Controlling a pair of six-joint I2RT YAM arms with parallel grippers.
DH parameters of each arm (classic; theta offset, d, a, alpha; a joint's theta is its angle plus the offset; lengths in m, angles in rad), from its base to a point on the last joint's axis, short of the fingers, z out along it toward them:
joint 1: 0 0.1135 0.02 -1.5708
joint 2: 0 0 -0.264 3.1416
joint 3: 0.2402 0 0.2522 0
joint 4: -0.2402 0 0.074 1.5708
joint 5: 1.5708 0 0 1.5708
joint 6: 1.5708 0.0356 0 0
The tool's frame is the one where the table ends.
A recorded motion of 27 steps. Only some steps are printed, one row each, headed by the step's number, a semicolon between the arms.
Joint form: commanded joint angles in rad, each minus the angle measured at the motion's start. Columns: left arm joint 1, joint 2, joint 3, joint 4, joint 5, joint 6; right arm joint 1, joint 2, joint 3, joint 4, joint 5, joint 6.
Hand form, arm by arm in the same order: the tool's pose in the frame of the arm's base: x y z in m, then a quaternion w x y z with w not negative. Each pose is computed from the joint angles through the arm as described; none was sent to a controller.
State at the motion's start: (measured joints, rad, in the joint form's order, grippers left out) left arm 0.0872 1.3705 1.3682 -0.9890 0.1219 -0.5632; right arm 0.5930 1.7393 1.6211 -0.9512 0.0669 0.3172
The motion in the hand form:
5: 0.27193 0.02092 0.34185 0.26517 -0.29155 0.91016 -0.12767; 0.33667 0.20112 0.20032 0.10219 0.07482 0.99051 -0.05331
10: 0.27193 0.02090 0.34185 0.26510 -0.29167 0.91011 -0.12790; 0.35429 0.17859 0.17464 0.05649 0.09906 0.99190 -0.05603
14: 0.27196 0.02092 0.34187 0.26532 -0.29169 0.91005 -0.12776; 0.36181 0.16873 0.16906 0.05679 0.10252 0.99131 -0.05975
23: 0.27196 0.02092 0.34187 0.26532 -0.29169 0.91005 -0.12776; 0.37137 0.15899 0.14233 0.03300 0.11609 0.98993 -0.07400
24: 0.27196 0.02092 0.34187 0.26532 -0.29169 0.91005 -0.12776; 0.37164 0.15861 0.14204 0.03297 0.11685 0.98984 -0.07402
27: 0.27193 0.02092 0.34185 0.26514 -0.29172 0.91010 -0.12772; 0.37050 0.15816 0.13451 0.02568 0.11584 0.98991 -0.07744
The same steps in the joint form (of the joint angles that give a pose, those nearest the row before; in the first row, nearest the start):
5: 0.0065 0.0004 0.0057 0.0000 0.0080 -0.0023; -0.0359 0.2716 -0.0248 -0.1015 0.1400 0.3800
10: 0.0065 0.0004 0.0057 0.0000 0.0084 -0.0027; -0.1122 0.3388 -0.0255 -0.1038 0.0889 0.3601
14: 0.0065 0.0004 0.0057 0.0004 0.0080 -0.0027; -0.1423 0.3532 -0.0263 -0.0877 0.0946 0.3368
23: 0.0065 0.0004 0.0057 0.0004 0.0080 -0.0027; -0.1743 0.4231 -0.0267 -0.0706 0.0942 0.3364
24: 0.0065 0.0004 0.0057 0.0004 0.0080 -0.0027; -0.1755 0.4238 -0.0267 -0.0698 0.0942 0.3368
27: 0.0065 0.0004 0.0057 0.0000 0.0080 -0.0027; -0.1755 0.4356 -0.0393 -0.0614 0.0927 0.3361

